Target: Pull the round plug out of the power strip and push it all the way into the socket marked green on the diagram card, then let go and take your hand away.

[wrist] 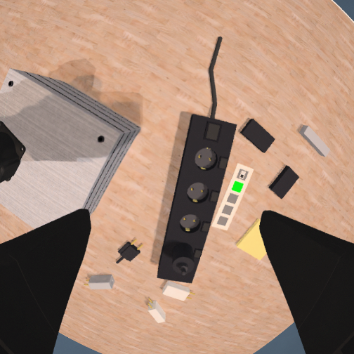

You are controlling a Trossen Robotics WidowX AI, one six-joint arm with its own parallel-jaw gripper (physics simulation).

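Note:
A black power strip (176, 220) lies on the table in the middle of the wrist view, with its cable at the top end. The round black plug (183, 264) stands in the socket at the bottom end. Three empty sockets follow above it: one (189, 223), a middle one (197, 192) and one (205, 158) nearest the switch (212, 131). The diagram card (221, 228) lies right of the strip; its green square (237, 186) is next to the switch symbol at its top. My gripper (176, 220) is open and empty, high above the table, its fingers on either side of the strip's lower part.
A small black plug (129, 251), a grey plug (101, 282) and two white plugs (176, 291) (157, 312) lie around the strip's bottom end. Two black blocks (257, 135) (284, 182), a grey block (314, 140) and a yellow pad (253, 242) lie right. A metal base plate (65, 165) is at the left.

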